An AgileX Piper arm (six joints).
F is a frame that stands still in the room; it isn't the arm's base.
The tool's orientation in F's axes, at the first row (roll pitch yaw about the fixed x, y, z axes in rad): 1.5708, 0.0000, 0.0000
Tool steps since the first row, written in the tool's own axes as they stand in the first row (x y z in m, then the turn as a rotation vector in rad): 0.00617, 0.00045, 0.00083, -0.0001, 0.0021, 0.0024; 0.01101, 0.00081, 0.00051, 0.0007, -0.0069, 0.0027; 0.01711, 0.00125, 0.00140, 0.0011, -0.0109, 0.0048; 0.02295, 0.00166, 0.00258, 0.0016, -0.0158, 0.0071; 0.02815, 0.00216, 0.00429, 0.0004, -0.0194, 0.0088; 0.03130, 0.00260, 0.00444, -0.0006, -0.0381, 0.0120; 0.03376, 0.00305, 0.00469, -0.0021, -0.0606, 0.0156
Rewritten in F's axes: 0.00617, -0.00083, 0.00045, -0.0001, -0.0024, 0.0021; 0.01101, -0.00051, 0.00081, 0.0007, -0.0027, -0.0069; 0.01711, -0.00140, 0.00125, 0.0011, -0.0048, -0.0109; 0.02295, -0.00258, 0.00166, 0.0016, -0.0071, -0.0158; 0.02815, -0.00429, 0.00216, 0.0004, -0.0088, -0.0194; 0.03130, -0.00444, 0.00260, -0.0006, -0.0120, -0.0381; 0.03376, -0.00469, 0.00305, -0.0021, -0.0156, -0.0606
